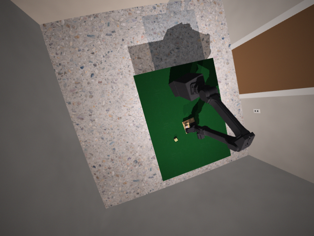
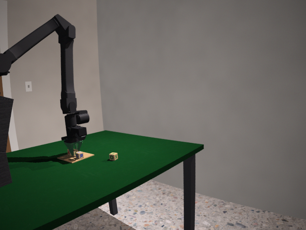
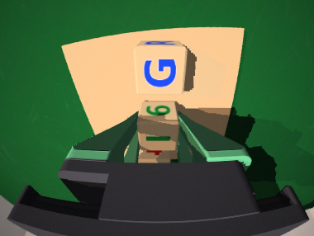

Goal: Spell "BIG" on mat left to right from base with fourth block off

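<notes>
Right now the I block is right at my hand. Round my hand: tan mat (2 cm below); then B block (5 cm to the left).
</notes>
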